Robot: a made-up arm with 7 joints. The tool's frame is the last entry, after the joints. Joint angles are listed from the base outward. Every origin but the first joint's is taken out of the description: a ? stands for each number. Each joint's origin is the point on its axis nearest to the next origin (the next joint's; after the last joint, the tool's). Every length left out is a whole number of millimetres.
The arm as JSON. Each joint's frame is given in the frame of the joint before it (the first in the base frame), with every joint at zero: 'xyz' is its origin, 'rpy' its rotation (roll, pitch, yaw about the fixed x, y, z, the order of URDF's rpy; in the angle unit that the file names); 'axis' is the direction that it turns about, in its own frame. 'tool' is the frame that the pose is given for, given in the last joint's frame.
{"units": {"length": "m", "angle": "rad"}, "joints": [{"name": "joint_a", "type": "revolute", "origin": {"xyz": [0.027, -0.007, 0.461], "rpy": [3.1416, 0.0, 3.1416]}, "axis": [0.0, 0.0, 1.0]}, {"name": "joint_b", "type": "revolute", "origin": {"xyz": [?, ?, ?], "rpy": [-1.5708, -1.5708, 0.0]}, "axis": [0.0, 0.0, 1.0]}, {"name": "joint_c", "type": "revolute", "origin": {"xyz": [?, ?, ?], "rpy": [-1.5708, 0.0, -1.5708]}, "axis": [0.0, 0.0, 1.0]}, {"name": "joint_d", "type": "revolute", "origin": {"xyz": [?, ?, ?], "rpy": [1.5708, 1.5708, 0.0]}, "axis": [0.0, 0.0, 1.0]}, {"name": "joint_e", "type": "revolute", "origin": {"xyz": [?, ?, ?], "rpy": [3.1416, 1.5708, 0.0]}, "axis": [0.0, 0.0, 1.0]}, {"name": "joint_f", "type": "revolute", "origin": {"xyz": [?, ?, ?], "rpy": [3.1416, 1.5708, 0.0]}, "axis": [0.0, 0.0, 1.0]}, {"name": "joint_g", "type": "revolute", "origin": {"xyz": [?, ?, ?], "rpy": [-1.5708, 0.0, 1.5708]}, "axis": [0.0, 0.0, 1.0]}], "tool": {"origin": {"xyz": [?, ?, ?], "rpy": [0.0, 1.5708, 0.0]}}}
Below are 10 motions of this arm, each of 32 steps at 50 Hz.
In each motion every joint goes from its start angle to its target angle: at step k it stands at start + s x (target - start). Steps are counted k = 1, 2, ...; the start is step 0. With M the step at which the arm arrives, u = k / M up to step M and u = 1 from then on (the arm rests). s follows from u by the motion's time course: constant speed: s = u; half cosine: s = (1 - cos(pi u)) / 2; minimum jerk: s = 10 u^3 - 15 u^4 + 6 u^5.
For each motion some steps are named. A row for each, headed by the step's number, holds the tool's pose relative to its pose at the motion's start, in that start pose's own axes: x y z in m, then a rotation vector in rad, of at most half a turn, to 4 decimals.
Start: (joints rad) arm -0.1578 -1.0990 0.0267 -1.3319 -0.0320 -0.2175 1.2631
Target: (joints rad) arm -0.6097 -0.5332 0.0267 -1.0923 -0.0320 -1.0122 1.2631
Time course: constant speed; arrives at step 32
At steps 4, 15, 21, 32:
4: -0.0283 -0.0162 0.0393 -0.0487 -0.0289 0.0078
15: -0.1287 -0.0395 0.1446 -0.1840 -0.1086 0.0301
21: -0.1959 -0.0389 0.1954 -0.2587 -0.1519 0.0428
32: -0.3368 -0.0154 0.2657 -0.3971 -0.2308 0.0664

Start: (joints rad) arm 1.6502 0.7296 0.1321 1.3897 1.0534 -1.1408 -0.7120
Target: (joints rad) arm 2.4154 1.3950 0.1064 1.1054 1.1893 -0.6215 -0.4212
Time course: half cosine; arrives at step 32
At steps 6, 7, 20, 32:
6: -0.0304 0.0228 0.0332 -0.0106 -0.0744 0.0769
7: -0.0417 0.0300 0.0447 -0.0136 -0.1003 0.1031
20: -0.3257 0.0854 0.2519 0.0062 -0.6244 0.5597
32: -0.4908 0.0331 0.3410 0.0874 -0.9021 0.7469

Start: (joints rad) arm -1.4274 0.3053 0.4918 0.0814 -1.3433 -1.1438 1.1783
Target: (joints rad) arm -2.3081 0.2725 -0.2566 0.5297 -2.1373 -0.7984 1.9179
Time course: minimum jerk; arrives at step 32
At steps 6, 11, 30, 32:
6: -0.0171 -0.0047 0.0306 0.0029 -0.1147 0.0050
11: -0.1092 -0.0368 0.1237 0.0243 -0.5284 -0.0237
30: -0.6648 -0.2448 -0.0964 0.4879 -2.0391 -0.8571
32: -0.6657 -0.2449 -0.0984 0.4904 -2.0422 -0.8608

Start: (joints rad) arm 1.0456 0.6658 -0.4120 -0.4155 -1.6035 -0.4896 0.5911
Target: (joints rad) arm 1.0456 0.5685 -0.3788 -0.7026 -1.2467 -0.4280 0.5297
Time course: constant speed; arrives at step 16
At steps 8, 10, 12, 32:
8: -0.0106 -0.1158 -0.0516 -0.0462 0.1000 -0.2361
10: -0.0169 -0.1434 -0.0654 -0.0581 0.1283 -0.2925
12: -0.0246 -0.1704 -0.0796 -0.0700 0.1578 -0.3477
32: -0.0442 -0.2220 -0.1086 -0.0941 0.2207 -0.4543

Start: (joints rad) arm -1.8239 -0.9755 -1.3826 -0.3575 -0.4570 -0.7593 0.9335
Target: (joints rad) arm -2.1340 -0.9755 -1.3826 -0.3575 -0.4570 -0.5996 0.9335
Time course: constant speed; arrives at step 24
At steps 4, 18, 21, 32:
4: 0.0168 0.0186 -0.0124 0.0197 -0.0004 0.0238
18: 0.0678 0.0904 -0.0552 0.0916 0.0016 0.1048
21: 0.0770 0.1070 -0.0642 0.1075 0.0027 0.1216
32: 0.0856 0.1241 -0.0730 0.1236 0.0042 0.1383

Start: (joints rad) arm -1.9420 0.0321 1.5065 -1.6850 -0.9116 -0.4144 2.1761
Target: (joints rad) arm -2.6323 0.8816 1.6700 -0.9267 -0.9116 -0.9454 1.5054
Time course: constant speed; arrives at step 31
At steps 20, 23, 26, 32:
20: -0.1099 -0.1803 0.0555 0.6588 -0.7627 0.0380
23: -0.1164 -0.1974 0.0402 0.7593 -0.8551 0.0740
26: -0.1177 -0.2106 0.0210 0.8597 -0.9400 0.1165
32: -0.1079 -0.2226 -0.0169 1.0261 -1.0634 0.2009

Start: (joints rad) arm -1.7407 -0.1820 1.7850 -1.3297 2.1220 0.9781 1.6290
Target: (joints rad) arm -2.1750 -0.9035 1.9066 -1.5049 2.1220 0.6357 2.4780
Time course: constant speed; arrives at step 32
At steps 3, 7, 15, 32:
3: 0.0148 -0.0164 -0.0068 -0.1345 -0.0296 -0.0034
7: 0.0319 -0.0378 -0.0154 -0.3176 -0.0648 -0.0060
15: 0.0577 -0.0775 -0.0318 -0.6945 -0.1224 -0.0016
32: 0.0795 -0.1451 -0.0758 -1.5223 -0.2110 0.0786

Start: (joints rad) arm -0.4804 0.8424 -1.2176 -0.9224 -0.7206 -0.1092 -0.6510
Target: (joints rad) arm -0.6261 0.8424 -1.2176 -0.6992 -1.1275 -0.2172 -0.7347
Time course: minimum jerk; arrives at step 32
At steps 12, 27, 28, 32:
12: -0.0128 0.0614 -0.0006 0.1497 0.0359 0.0853
27: -0.0725 0.2138 0.0091 0.5115 0.1825 0.3091
28: -0.0740 0.2168 0.0095 0.5184 0.1862 0.3136
32: -0.0759 0.2201 0.0099 0.5264 0.1905 0.3189

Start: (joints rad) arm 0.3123 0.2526 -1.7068 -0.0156 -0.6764 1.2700 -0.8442
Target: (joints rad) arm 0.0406 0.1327 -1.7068 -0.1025 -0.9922 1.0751 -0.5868
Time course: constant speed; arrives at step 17
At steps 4, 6, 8, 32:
4: 0.0167 -0.0202 0.0183 -0.0353 -0.0776 -0.1161
6: 0.0233 -0.0307 0.0276 -0.0501 -0.1136 -0.1758
8: 0.0286 -0.0413 0.0370 -0.0628 -0.1476 -0.2365
32: 0.0384 -0.0899 0.0776 -0.0940 -0.2773 -0.5179

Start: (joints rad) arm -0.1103 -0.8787 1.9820 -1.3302 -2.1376 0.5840 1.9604
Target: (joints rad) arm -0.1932 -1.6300 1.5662 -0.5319 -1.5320 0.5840 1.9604
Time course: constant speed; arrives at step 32
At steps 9, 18, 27, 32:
9: -0.1555 0.1145 0.1329 -0.1476 -0.4227 0.1657
18: -0.3687 0.2036 0.1900 -0.2505 -0.8351 0.3232
27: -0.6002 0.2462 0.1686 -0.2991 -1.2275 0.4776
32: -0.7225 0.2458 0.1281 -0.2998 -1.4320 0.5635

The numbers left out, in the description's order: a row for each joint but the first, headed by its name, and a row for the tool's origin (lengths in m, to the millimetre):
joint_b: 0.012 -0.057 0.0
joint_c: -0.216 -0.027 0.0
joint_d: 0.008 0.06 0.0
joint_e: 0.385 0.001 0.0
joint_f: 0.048 0.02 0.0
joint_g: 0.17 0.019 0.0
tool: -0.014 -0.03 0.0

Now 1 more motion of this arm.
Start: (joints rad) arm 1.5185 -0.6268 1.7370 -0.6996 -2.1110 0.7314 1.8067
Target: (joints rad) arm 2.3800 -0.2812 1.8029 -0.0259 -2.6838 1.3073 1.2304
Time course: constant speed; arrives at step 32
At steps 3, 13, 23, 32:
3: 0.0176 -0.0299 0.0037 0.0931 -0.0026 -0.1041
13: 0.0492 -0.1235 0.0242 0.3970 -0.0814 -0.4146
23: 0.0460 -0.1955 0.0552 0.6804 -0.2477 -0.6464
32: 0.0226 -0.2333 0.0865 0.9048 -0.4446 -0.7731

